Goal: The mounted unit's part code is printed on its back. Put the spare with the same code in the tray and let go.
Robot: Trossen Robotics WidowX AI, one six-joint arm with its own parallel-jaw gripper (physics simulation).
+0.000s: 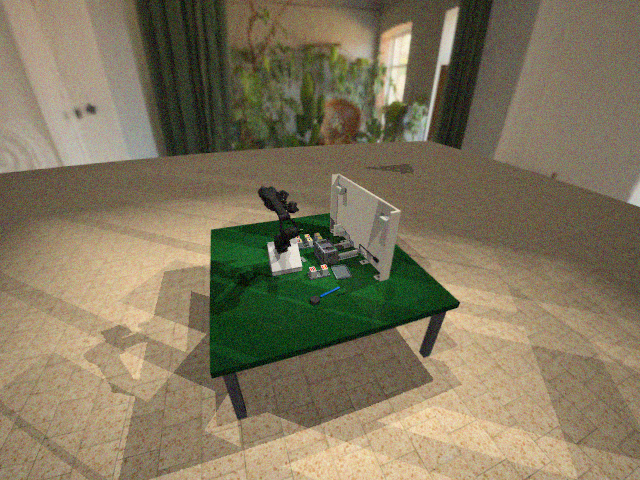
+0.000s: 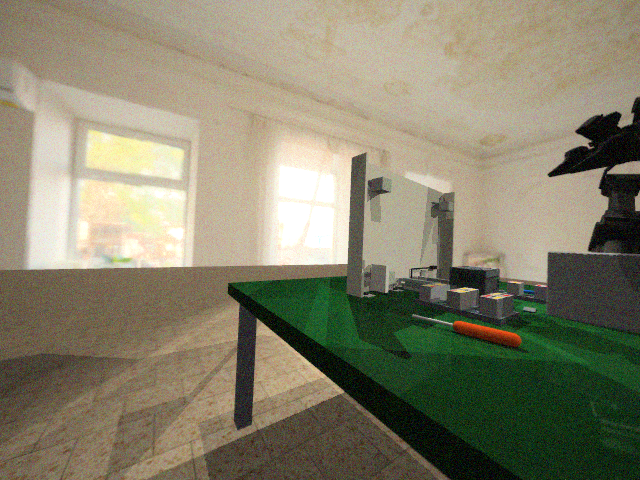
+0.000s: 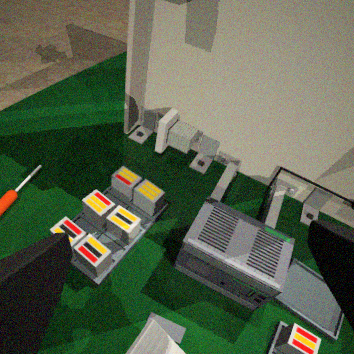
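Seen in the pictures: gripper, fingertip midpoint: (image 2: 558,174) (image 3: 190,238); arm's base, origin of the base link: (image 1: 281,247) (image 2: 614,267).
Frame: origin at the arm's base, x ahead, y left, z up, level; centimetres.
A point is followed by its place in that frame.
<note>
My gripper (image 1: 295,207) @[x 9.2, y 2.2, z 23.2 cm] (image 2: 563,153) (image 3: 190,238) @[x 9.2, y 2.2, z 23.2 cm] is open and empty, high above the table. A grey vented box (image 1: 325,250) @[x 26.1, y -8.6, z -3.4 cm] (image 2: 474,279) @[x 26.6, y 4.4, z -6.3 cm] (image 3: 237,250) @[x 26.8, y -3.6, z -3.4 cm] stands mid-table by two rails; a ribbed block (image 3: 183,137) @[x 48.1, y 15.4, z -6.3 cm] with a white plate (image 3: 166,131) @[x 48.0, y 19.6, z -6.7 cm] sits at the panel's foot. I cannot tell which is the mounted unit; no back code is readable. Several spares with red, yellow and black stripes, such as a near one (image 3: 92,254) @[x 16.8, y 15.4, z -8.0 cm] and a middle one (image 3: 123,223) @[x 24.0, y 14.6, z -8.0 cm], stand on a holder (image 3: 150,223) @[x 28.7, y 11.7, z -12.1 cm]. Another striped spare (image 3: 304,340) @[x 20.9, y -18.7, z -8.0 cm] is at lower right. The flat grey tray (image 1: 341,271) @[x 31.6, y -21.0, z -13.0 cm] (image 3: 312,295) @[x 31.6, y -21.2, z -13.0 cm] lies beside the box.
A tall pale panel (image 1: 361,211) (image 2: 395,232) (image 3: 265,85) stands behind the box. A thin black bar (image 3: 320,186) @[x 52.9, y -16.0, z -6.2 cm] runs at its foot. An orange screwdriver (image 2: 485,333) @[x 14.8, y 37.9, z -12.0 cm] (image 3: 7,200) @[x 17.7, y 36.3, z -11.5 cm] lies left of the holder. A blue-handled tool (image 1: 329,292) @[x 16.1, y -36.2, z -12.4 cm] lies near the tray.
</note>
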